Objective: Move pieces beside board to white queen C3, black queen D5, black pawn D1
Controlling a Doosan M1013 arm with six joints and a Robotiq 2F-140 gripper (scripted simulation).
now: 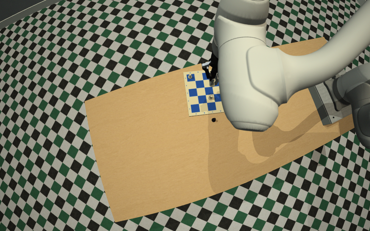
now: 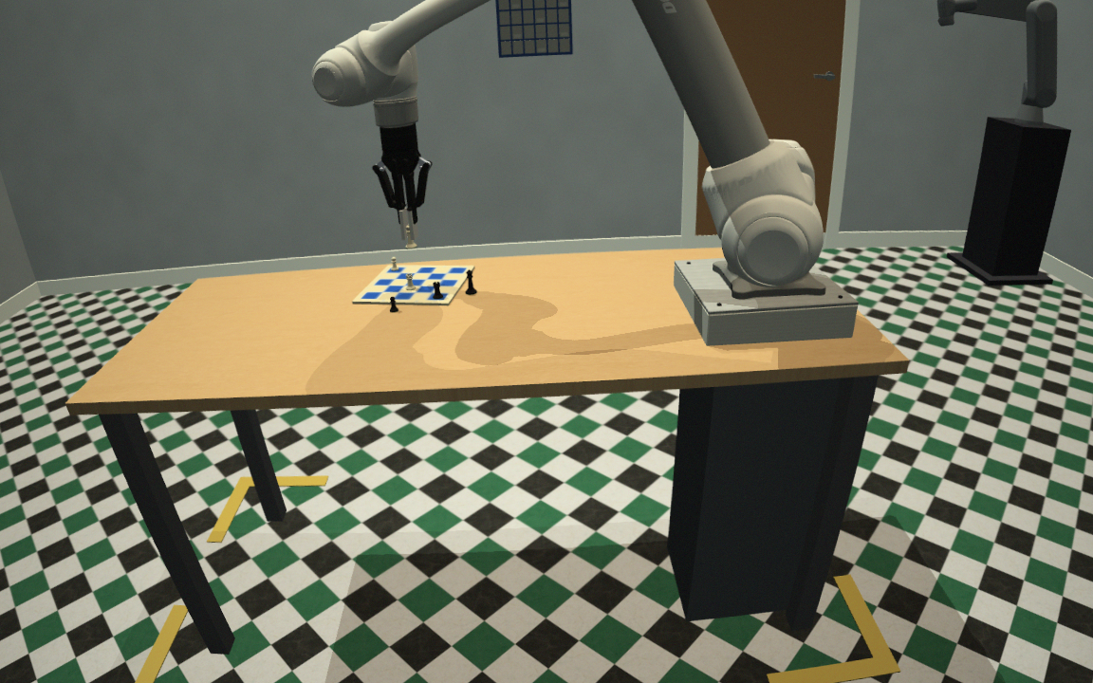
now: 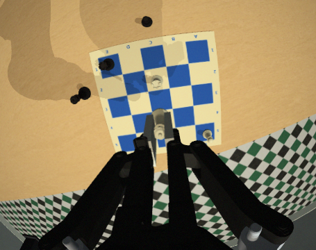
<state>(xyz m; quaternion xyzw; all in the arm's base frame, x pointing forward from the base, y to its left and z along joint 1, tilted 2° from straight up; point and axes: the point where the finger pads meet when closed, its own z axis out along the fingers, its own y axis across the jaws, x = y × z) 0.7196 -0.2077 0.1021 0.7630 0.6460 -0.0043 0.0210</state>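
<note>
The cream board lies 140 mm below my hand. The rest, counted from my hand: white queen 30 mm below; black queen 130 mm behind, 120 mm below, 60 mm to the left; black pawn 140 mm to the left, 130 mm below, 20 mm ahead.
</note>
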